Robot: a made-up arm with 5 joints. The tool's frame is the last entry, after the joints. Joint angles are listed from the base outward.
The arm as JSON. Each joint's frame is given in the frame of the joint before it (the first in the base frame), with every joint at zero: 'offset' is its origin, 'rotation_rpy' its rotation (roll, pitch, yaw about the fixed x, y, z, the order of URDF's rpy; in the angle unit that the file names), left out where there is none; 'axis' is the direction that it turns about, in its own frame. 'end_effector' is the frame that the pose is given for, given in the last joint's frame.
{
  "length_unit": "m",
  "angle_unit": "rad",
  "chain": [
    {
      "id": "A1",
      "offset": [
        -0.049,
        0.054,
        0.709
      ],
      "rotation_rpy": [
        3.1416,
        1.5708,
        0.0
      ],
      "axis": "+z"
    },
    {
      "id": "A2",
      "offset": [
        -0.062,
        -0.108,
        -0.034
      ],
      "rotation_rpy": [
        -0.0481,
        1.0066,
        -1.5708
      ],
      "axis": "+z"
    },
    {
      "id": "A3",
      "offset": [
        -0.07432,
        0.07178,
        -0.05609
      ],
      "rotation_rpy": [
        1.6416,
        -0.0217,
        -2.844
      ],
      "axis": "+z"
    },
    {
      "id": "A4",
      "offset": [
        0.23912,
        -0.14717,
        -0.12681
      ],
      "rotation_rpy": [
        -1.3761,
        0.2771,
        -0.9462
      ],
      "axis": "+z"
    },
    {
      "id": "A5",
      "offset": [
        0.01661,
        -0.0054,
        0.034
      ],
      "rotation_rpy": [
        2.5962,
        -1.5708,
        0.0
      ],
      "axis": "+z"
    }
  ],
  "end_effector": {
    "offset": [
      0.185,
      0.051,
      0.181
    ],
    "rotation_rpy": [
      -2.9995,
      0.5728,
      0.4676
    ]
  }
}
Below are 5 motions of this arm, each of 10 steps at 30 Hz.
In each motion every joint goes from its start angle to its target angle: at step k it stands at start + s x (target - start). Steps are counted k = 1, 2, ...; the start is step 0. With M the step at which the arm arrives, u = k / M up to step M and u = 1 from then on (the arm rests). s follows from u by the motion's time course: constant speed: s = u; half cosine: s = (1 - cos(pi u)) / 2; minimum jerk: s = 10 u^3 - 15 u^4 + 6 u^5.
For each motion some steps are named. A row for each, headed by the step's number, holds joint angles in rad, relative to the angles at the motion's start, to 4 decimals.
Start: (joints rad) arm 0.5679 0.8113 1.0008 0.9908 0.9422
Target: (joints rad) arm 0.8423 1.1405 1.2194 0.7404 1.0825
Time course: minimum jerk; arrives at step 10
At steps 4, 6, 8, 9, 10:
4: 0.0871 0.1045 0.0694 -0.0795 0.0445
6: 0.1873 0.2247 0.1492 -0.1709 0.0958
8: 0.2585 0.3101 0.2059 -0.2359 0.1322
9: 0.2721 0.3264 0.2167 -0.2483 0.1391
10: 0.2744 0.3292 0.2186 -0.2504 0.1403

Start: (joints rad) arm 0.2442 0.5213 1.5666 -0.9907 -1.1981
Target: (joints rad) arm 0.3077 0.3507 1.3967 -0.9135 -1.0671
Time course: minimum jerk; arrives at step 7
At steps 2, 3, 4, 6, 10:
2: 0.0092 -0.0247 -0.0246 0.0112 0.0190
3: 0.0234 -0.0628 -0.0625 0.0284 0.0482
4: 0.0401 -0.1078 -0.1074 0.0488 0.0828
6: 0.0620 -0.1666 -0.1659 0.0754 0.1280
10: 0.0635 -0.1706 -0.1699 0.0772 0.1310

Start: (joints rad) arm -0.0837 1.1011 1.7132 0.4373 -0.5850
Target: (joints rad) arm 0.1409 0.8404 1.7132 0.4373 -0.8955
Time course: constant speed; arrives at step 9
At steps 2, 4, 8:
2: 0.0499 -0.0579 0.0000 0.0000 -0.0690
4: 0.0998 -0.1159 0.0000 0.0000 -0.1380
8: 0.1996 -0.2317 0.0000 0.0000 -0.2760

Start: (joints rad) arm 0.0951 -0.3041 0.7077 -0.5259 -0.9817
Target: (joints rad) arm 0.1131 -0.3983 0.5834 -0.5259 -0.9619
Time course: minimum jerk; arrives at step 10
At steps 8, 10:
8: 0.0170 -0.0887 -0.1171 0.0000 0.0187
10: 0.0180 -0.0942 -0.1243 0.0000 0.0198

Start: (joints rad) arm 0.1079 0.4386 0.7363 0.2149 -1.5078
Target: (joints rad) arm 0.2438 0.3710 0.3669 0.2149 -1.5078
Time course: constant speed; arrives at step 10
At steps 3, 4, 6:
3: 0.0408 -0.0203 -0.1108 0.0000 0.0000
4: 0.0544 -0.0270 -0.1478 0.0000 0.0000
6: 0.0815 -0.0406 -0.2216 0.0000 0.0000

